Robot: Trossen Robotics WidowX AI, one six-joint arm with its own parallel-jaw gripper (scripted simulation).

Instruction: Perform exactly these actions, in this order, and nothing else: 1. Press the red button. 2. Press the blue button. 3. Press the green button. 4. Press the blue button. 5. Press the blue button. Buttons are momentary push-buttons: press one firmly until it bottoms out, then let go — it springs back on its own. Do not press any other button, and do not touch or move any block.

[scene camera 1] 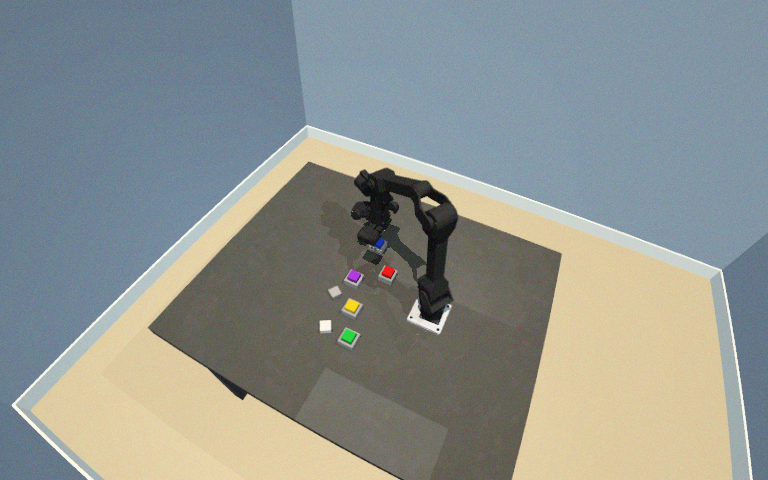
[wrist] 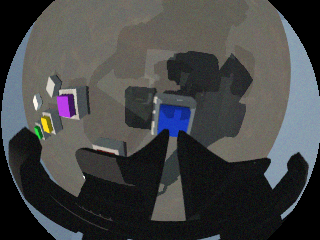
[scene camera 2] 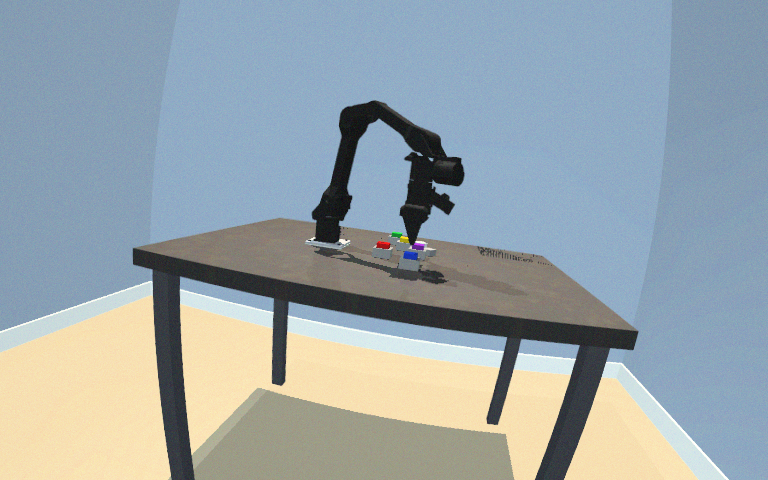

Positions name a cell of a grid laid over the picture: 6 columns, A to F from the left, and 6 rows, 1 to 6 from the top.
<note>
The gripper (scene camera 2: D4) is shut and holds nothing. Also in view: a blue button (wrist: D3).
The gripper shows as well in scene camera 1 (scene camera 1: C3) and in the wrist view (wrist: D4).
</note>
